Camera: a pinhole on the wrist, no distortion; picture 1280 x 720 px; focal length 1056.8 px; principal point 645.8 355.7 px. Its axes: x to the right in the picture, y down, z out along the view. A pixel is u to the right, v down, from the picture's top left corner.
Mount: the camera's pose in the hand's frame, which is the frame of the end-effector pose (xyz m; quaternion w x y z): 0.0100 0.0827 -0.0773 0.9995 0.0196 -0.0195 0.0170
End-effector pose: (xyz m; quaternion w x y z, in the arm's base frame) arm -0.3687 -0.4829 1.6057 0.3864 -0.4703 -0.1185 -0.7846
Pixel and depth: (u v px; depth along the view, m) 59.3 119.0 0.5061
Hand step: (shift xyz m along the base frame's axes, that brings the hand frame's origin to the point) 0.2977 0.4085 -0.0081
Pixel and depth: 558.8 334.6 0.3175
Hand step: 0.2065 0.1025 0.0919
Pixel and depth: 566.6 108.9 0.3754
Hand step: 0.1821 0.1895 0.1345
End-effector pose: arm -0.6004 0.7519 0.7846 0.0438 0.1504 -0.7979 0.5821
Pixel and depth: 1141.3 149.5 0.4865
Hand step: -0.1611 -0.4385 -0.0554
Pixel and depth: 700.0 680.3 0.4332
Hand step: -0.0304 -0.2872 -0.2947
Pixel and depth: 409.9 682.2 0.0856
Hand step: -0.0171 0.0237 -0.1021
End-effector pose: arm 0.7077 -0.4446 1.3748 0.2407 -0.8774 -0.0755 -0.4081
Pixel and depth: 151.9 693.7 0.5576
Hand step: 0.2171 0.0475 -0.5543
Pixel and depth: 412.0 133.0 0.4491
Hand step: 0.1687 0.2113 -0.2660
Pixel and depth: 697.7 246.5 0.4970
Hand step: 0.2994 0.1903 -0.2219
